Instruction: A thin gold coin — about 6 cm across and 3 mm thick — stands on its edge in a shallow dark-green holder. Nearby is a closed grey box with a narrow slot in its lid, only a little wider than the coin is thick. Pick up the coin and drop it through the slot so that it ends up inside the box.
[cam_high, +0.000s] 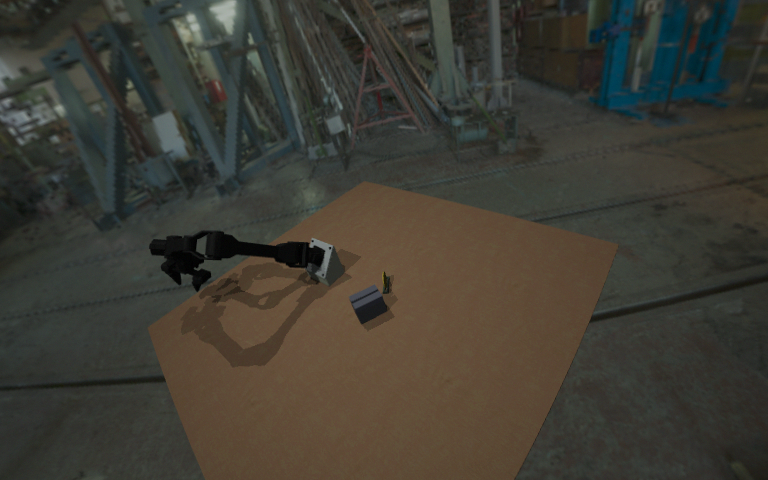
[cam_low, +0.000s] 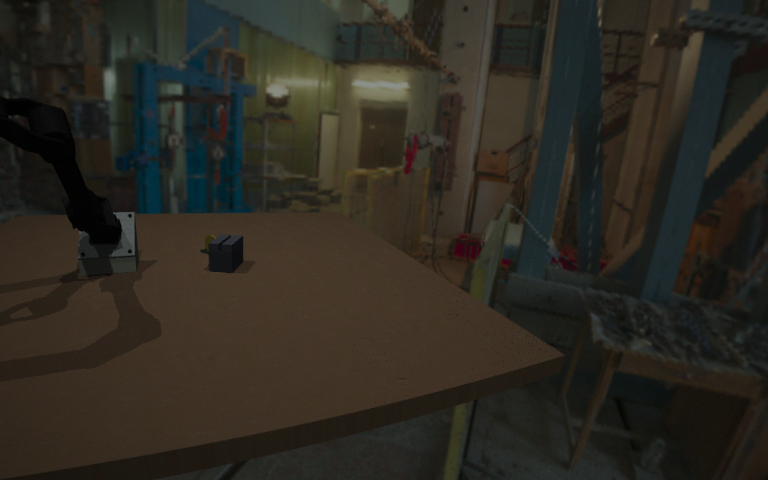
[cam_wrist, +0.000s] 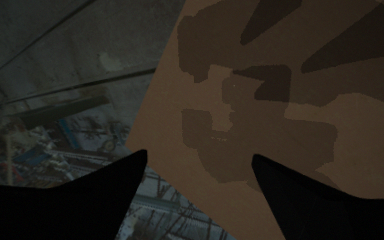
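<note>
The gold coin lies 60 cm ahead of my gripper tip, 48 cm to the left of it and 8 cm below it.
</note>
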